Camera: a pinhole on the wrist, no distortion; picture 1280 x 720 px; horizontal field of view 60.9 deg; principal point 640.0 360.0 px. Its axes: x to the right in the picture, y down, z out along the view. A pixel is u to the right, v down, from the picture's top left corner.
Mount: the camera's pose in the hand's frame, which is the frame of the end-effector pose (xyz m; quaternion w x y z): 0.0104 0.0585 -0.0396 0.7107 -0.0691 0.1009 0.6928
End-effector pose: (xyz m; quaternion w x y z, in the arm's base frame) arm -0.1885 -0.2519 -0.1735 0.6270 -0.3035 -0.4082 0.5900
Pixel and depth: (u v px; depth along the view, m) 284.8 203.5 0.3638
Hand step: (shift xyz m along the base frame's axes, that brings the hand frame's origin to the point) -0.3116 0.0457 0.1514
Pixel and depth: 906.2 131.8 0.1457
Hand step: -0.1438 0.0538 -0.0575
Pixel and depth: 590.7 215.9 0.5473
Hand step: -0.5132 0.0765 0.1150
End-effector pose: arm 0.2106 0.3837 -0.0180 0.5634 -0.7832 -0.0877 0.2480
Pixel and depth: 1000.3 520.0 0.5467
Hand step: -0.3064 0.2332 -0.4371
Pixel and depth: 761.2 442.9 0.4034
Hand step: -0.1952 0.2175 -0.2672
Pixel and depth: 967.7 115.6 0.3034
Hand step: -0.0614 0.1565 -0.2843
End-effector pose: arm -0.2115 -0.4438 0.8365 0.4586 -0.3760 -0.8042 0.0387
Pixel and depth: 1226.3 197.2 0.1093
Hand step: 0.0309 0.1366 -0.0638
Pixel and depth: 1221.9 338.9 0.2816
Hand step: -0.0063 0.2703 -0.2014
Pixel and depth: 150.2 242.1 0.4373
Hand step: -0.3686 0.1479 -0.1826
